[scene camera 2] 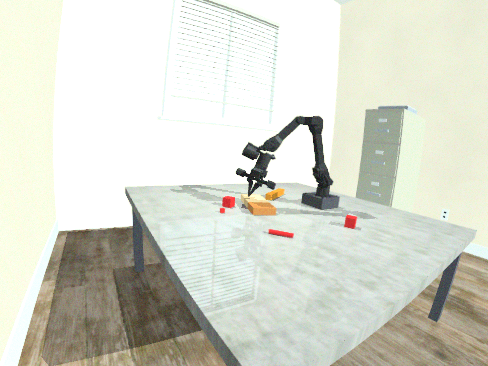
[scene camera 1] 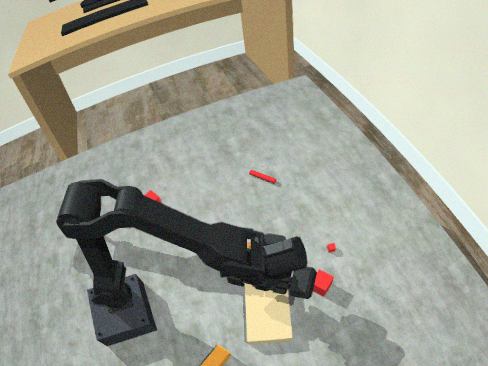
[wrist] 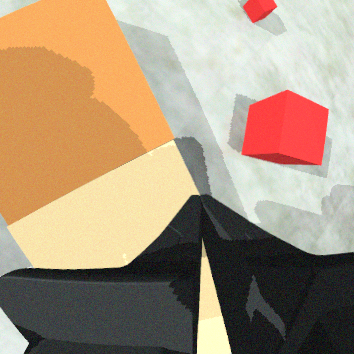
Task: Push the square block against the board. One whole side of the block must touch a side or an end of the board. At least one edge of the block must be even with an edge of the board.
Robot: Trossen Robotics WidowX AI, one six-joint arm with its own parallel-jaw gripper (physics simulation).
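Seen in the pictures: gripper, between the fingertips: (scene camera 2: 248,196) (scene camera 1: 284,284) (wrist: 198,202); arm's base, origin of its link: (scene camera 2: 322,195) (scene camera 1: 118,298).
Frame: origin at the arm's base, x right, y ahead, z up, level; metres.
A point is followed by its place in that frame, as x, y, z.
The orange square block (scene camera 2: 262,209) {-0.041, 0.390, -0.033} (wrist: 65,110) {0.016, 0.367, -0.027} lies flat at one end of the pale yellow board (scene camera 1: 268,320) {0.157, 0.318, -0.027} (scene camera 2: 255,201) {0.072, 0.354, -0.029} (wrist: 100,207) {0.063, 0.345, -0.027}. In the wrist view their facing sides meet along a thin seam, with no visible gap. The block's right edge looks even with the board's long right edge there, and the left corners nearly line up too. The arm hides most of the block in scene camera 1. My gripper (scene camera 2: 249,195) {0.093, 0.381, -0.009} (wrist: 198,202) {0.093, 0.381, -0.009} is shut and empty. Its tips are over or beside the board's long right edge, near the seam; contact is unclear.
A red cube (scene camera 1: 323,282) {0.123, 0.466, -0.016} (scene camera 2: 228,201) {0.097, 0.477, -0.029} (wrist: 287,127) {0.105, 0.454, -0.016} and a tiny red cube (scene camera 1: 331,247) {0.036, 0.531, -0.040} (scene camera 2: 222,210) {0.026, 0.537, -0.046} (wrist: 260,9) {0.037, 0.525, -0.042} stand off the right edges. Farther away are a red bar (scene camera 1: 262,176) {-0.253, 0.457, -0.044} (scene camera 2: 281,233) {-0.262, 0.461, -0.047}, another red cube (scene camera 1: 152,196) {-0.287, 0.141, -0.016} (scene camera 2: 350,221) {-0.297, 0.149, -0.030} and an orange bar (scene camera 1: 216,356) {0.198, 0.184, -0.026} (scene camera 2: 275,194) {0.210, 0.141, -0.035}.
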